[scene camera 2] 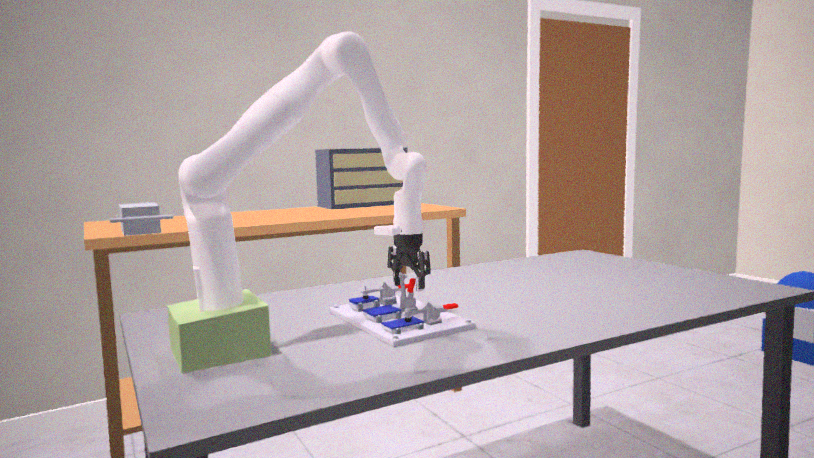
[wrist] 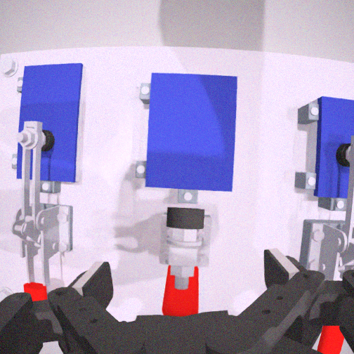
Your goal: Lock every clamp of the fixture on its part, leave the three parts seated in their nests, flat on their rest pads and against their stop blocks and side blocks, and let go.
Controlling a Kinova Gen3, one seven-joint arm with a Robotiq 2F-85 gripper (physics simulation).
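Pixels of known places: gripper, fingertip midpoint: [scene camera 2: 408, 288]; arm's base at its link origin: [scene camera 2: 221, 304].
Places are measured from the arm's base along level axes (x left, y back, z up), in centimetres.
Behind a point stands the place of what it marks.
Three blue parts lie flat in the nests of the white fixture plate [scene camera 2: 370, 330] @[x -3.0, y -33.1, z -9.6 cm] [wrist: 110, 200]: the left part [wrist: 60, 100] [scene camera 2: 403, 324] @[x -7.8, y -39.8, z -7.7 cm], middle part [wrist: 190, 130] [scene camera 2: 382, 311] @[x 3.3, y -38.2, z -7.2 cm] and right part [wrist: 330, 125] [scene camera 2: 363, 299] @[x 15.1, y -36.6, z -6.7 cm], as named in the wrist view. Small grey blocks stand close along their left and lower edges. The left clamp [wrist: 29, 170] and right clamp [wrist: 350, 185] have arms lying over their parts, black tips on them. The middle clamp [wrist: 185, 245] is swung back, its black tip off the part. My gripper [scene camera 2: 410, 284] @[x 6.8, y -46.6, z -2.8 cm] [wrist: 186, 272] is open and empty, its fingers either side of the middle clamp's red handle [wrist: 181, 300].
The fixture stands on the grey table [scene camera 2: 569, 307] @[x -2.3, y -90.0, z -10.8 cm]. The left clamp's red handle [scene camera 2: 450, 306] @[x -4.1, y -53.6, z -5.9 cm] [wrist: 35, 291] sticks out from the plate. The right clamp's red handle [wrist: 331, 340] shows below a finger. The green base block [scene camera 2: 222, 336] @[x -9.0, y 0.5, z -4.6 cm] and a wooden bench [scene camera 2: 273, 221] stand further off.
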